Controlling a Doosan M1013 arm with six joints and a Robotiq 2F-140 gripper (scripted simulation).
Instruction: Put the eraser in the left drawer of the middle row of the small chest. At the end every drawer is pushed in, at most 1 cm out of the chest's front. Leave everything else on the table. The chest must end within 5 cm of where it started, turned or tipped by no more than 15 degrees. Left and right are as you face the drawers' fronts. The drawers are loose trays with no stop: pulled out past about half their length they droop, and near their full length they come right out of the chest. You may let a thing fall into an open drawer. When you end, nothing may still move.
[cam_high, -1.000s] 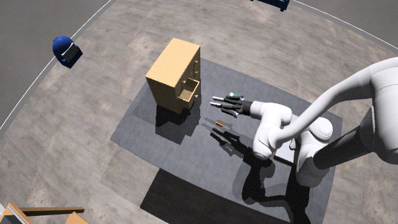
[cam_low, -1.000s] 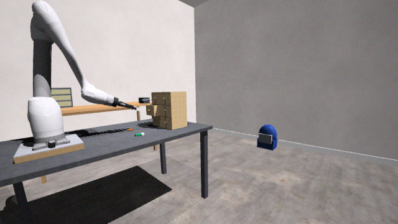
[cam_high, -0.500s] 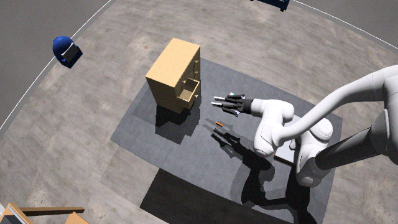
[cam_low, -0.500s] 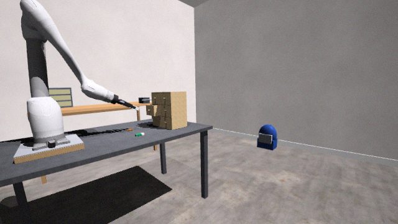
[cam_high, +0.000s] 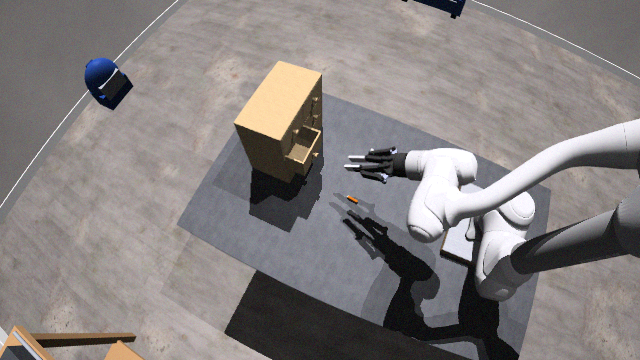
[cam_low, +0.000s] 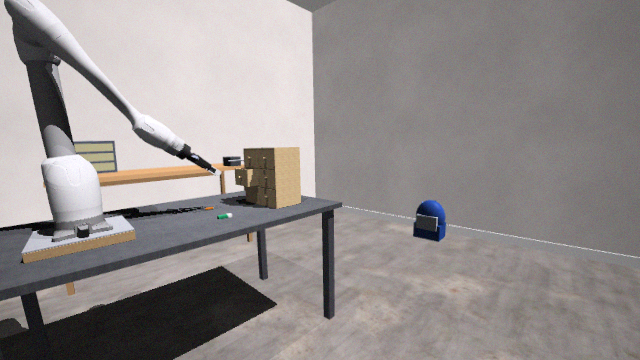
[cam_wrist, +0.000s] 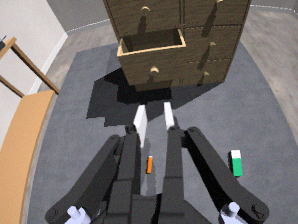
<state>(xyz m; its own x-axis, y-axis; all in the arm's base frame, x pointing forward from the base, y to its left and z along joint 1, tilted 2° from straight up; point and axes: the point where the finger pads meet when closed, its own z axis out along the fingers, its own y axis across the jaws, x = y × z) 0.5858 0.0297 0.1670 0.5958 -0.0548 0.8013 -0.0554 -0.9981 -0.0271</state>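
My hand is 210 mm above the eraser, 180 mm to the left of it and 50 mm past it. The rest, counted from my hand: small orange stick: 210 mm below, 40 mm to the left, 20 mm behind.
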